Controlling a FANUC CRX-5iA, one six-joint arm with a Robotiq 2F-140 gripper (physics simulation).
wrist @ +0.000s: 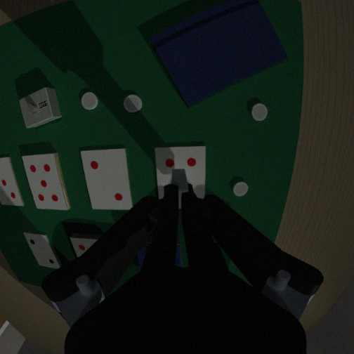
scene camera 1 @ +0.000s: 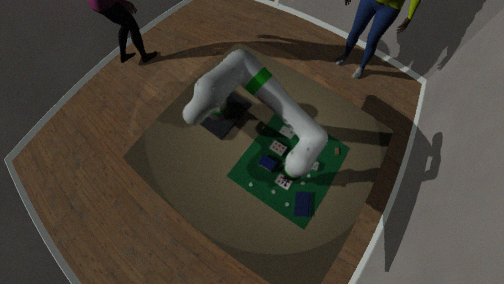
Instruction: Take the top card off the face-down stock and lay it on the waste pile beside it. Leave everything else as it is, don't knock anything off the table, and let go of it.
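Places are measured from the arm's base along level axes (x ahead, y up, z right), in centimetres.
Pixels of known places: arm's base at its link origin: (scene camera 1: 218,111).
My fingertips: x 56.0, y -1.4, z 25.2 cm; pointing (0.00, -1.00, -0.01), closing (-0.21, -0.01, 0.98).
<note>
Ahead of a thing's pixels: the offset from my fingertips to its middle. Level surfaces: height alone.
The face-down stock @[dx -13.6, dy +1.3, dz -5.9 cm] (scene camera 1: 268,163) (wrist: 160,256) is a small blue stack on the green mat; the gripper partly covers it in the wrist view. The waste pile @[dx -11.3, dy -0.2, dz -17.8 cm] (scene camera 1: 278,147) (wrist: 81,244) lies beside it, face up with red pips, largely hidden by the gripper's arm in the wrist view. My gripper (scene camera 1: 285,182) (wrist: 178,178) is shut and empty. Its fingertips are over the face-up card with red pips @[dx -0.6, dy -1.1, dz +0.2 cm] (scene camera 1: 279,183) (wrist: 195,175), to one side of the stock. The height of the tips above that card is hard to tell.
A blue box @[dx +14.7, dy -0.6, dz +8.4 cm] (scene camera 1: 303,204) (wrist: 220,55) lies on the green mat @[dy -1.3 cm] (scene camera 1: 240,175) (wrist: 225,132). Several white discs stand around the cards. A pale cube (wrist: 40,107), a two-pip red card (wrist: 106,179), a five-pip red pile (wrist: 44,182) and a black-pip card @[dx -9.8, dy -1.1, dz -30.3 cm] (scene camera 1: 286,131) (wrist: 42,250) are on the mat.
</note>
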